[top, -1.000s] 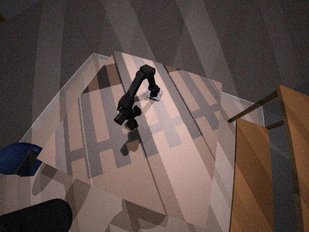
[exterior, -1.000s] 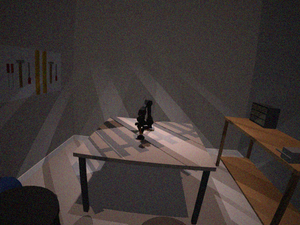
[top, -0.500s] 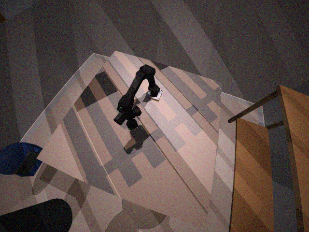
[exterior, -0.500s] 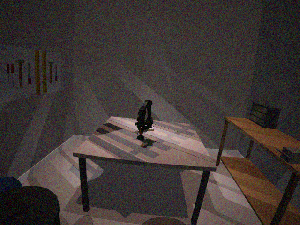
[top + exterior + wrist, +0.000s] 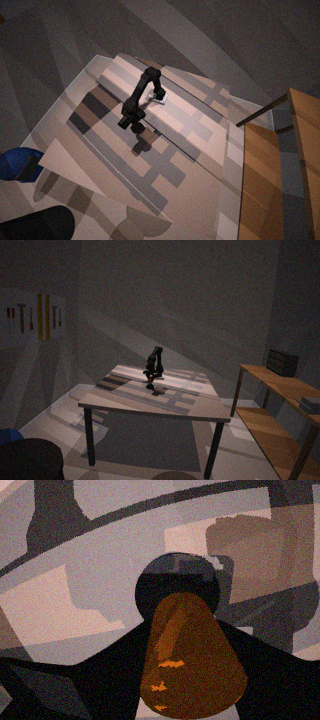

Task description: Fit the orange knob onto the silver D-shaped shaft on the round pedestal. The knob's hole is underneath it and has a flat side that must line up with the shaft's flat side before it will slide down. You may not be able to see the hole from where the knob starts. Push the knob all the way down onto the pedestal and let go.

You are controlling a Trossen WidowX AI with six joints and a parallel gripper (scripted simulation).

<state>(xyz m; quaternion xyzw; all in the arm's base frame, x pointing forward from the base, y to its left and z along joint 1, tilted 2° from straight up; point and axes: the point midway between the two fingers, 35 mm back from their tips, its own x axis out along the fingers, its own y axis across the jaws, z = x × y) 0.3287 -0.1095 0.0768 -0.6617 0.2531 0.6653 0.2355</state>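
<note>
My gripper tip is 30 mm below the orange knob. Also, from my gripper tip: round dark pedestal 40 mm below.
</note>
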